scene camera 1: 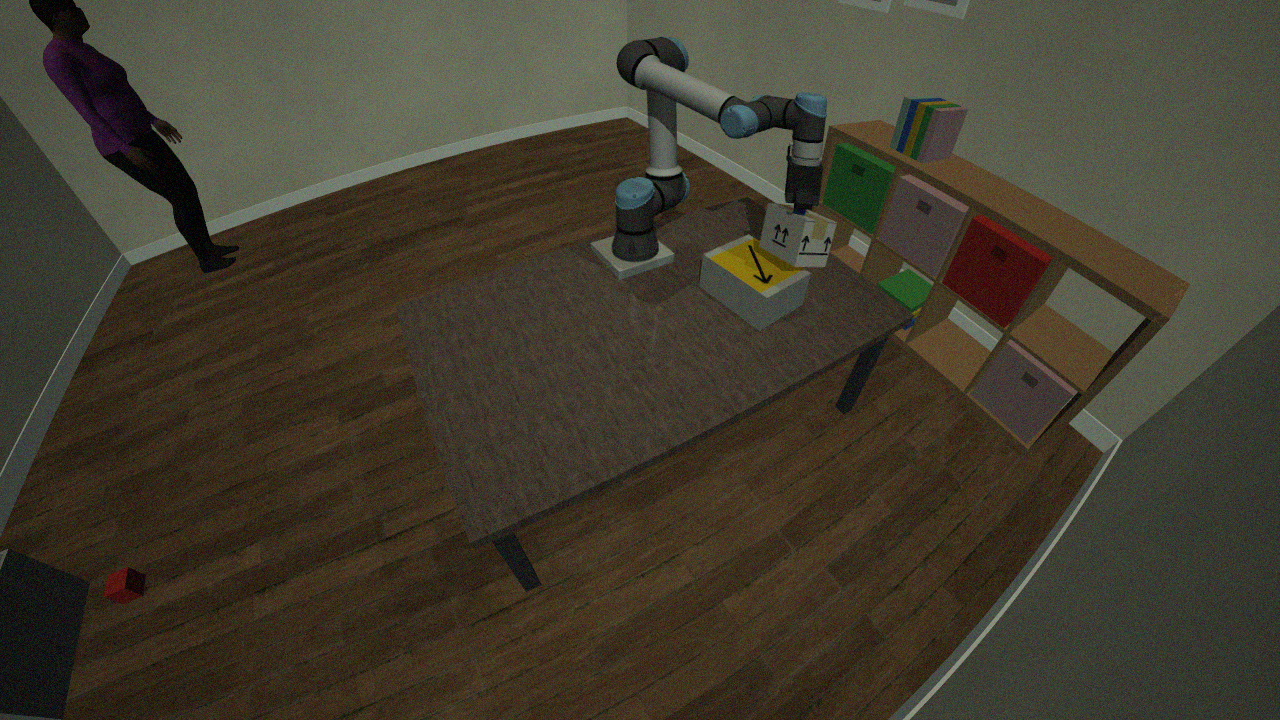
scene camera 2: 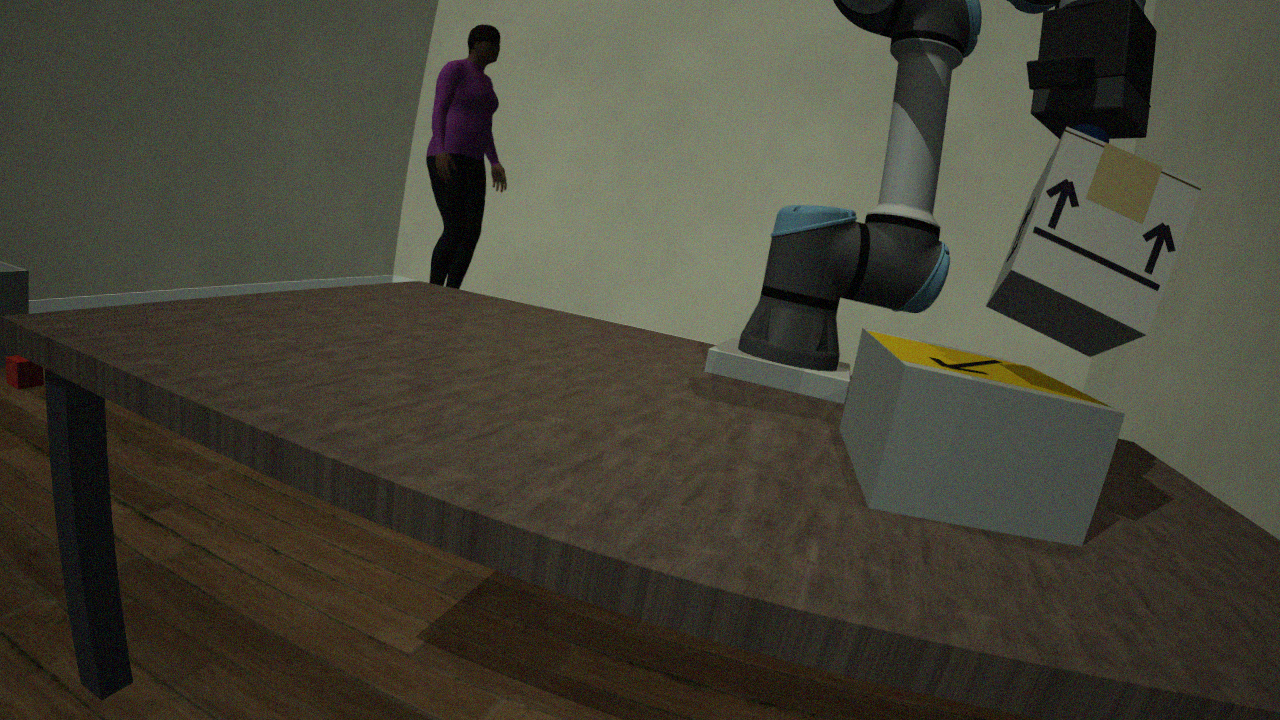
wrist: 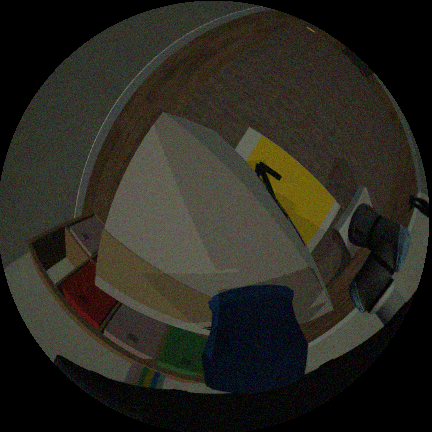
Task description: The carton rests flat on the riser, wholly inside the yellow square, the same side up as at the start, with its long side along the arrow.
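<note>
My suction cup [scene camera 1: 799, 211] [scene camera 2: 1087, 132] [wrist: 257, 337] is on and holds the white carton [scene camera 1: 787, 237] [scene camera 2: 1087, 241] [wrist: 185, 200] by its top, near one edge. The carton hangs in the air, its printed arrows pointing up; it looks somewhat tilted in scene camera 2. It is above the riser [scene camera 1: 742, 300] [scene camera 2: 984, 447] [wrist: 246, 144], toward the end away from the arrowhead and off to one side. The yellow square [scene camera 1: 732, 259] [scene camera 2: 908, 347] [wrist: 302, 175] with its black arrow [scene camera 1: 759, 265] [scene camera 2: 962, 365] [wrist: 270, 172] is partly hidden by the carton in the wrist view.
The riser stands on the brown table [scene camera 1: 572, 385] [scene camera 2: 447, 402], near my base plate [scene camera 1: 657, 260] [scene camera 2: 778, 374]. A shelf unit [scene camera 1: 1065, 231] stands beyond the table. A person [scene camera 1: 111, 107] [scene camera 2: 463, 116] stands by the wall. A red cube [scene camera 1: 125, 584] [scene camera 2: 24, 371] lies on the floor.
</note>
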